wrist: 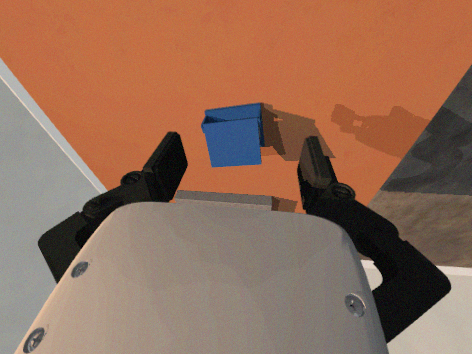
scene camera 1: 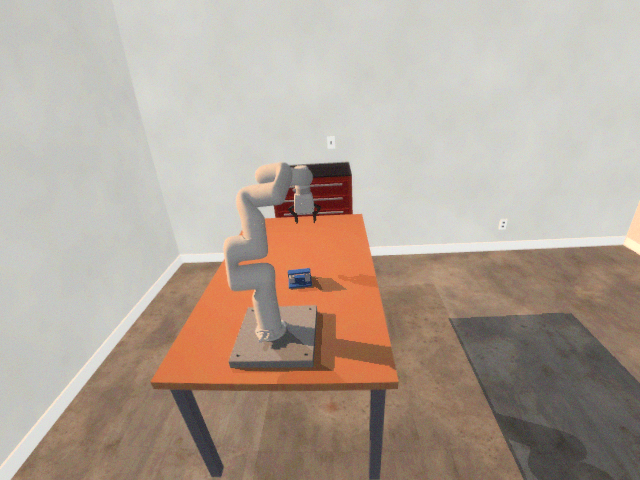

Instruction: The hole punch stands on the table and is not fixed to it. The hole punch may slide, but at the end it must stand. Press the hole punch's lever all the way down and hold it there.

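Seen in the pictures: gripper, fingertip midpoint: [wrist: 240, 150] [scene camera 1: 305, 222]; arm's base, origin of the base link: [scene camera 1: 271, 330].
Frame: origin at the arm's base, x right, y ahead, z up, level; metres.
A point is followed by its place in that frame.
The blue hole punch [scene camera 1: 299, 279] {x 0.032, y 0.410, z -0.024 m} [wrist: 234, 142] {x 0.039, y 0.411, z 0.031 m} stands upright on the orange table [scene camera 1: 330, 248] {x 0.152, y 0.781, z -0.036 m} [wrist: 150, 45] {x -0.130, y 0.553, z -0.036 m}, beyond the robot's base plate in the scene view. In the wrist view its broad blue lever face is seen from above, with a gap along its upper edge. How far the lever is down cannot be told exactly. My gripper [scene camera 1: 305, 221] {x 0.062, y 0.556, z 0.237 m} [wrist: 240, 150] {x 0.062, y 0.556, z 0.237 m} is open and empty. It hangs high above the table, clear of the hole punch, which shows beyond and between the fingertips in the wrist view.
The grey base plate [scene camera 1: 273, 359] {x 0.052, y -0.150, z -0.002 m} [wrist: 225, 200] {x 0.019, y 0.156, z -0.006 m} carries the arm at the near end of the table. A red drawer cabinet [scene camera 1: 333, 191] stands behind the far table edge. A dark mat [scene camera 1: 547, 361] lies on the floor to the right.
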